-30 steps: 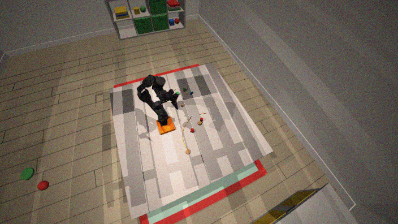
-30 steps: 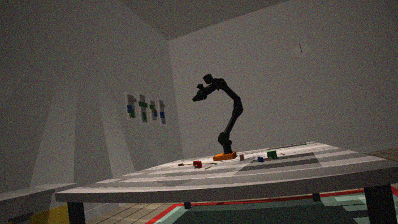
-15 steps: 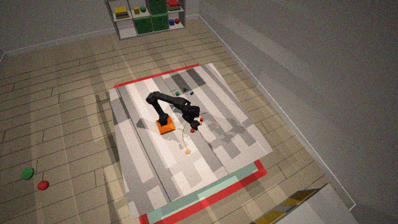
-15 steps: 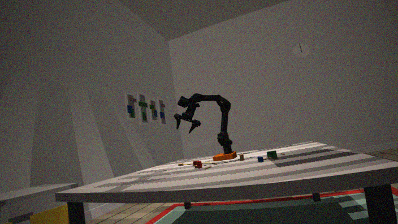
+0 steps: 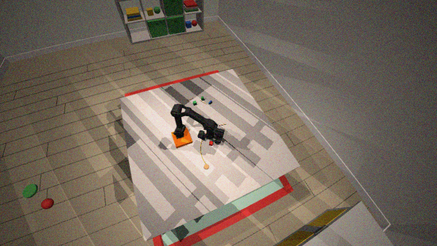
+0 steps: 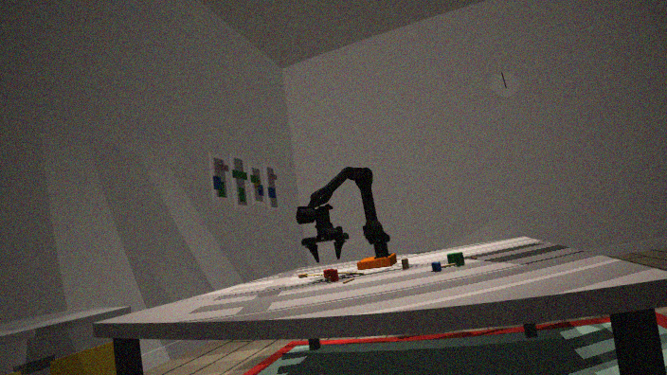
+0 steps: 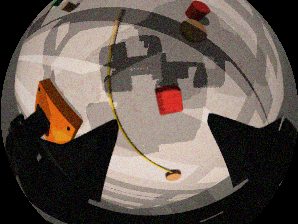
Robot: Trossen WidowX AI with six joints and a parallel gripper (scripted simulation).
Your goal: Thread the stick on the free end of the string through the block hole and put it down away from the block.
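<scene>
The red wooden block is 1 cm ahead of my gripper tip and 5 cm below it. Round my gripper tip: wooden disc: 11 cm ahead, 5 cm to the left, 6 cm below; then round wooden button: 9 cm behind, 18 cm to the right, 6 cm below; then loose stick: 17 cm ahead, 15 cm to the left, 6 cm below.
</scene>
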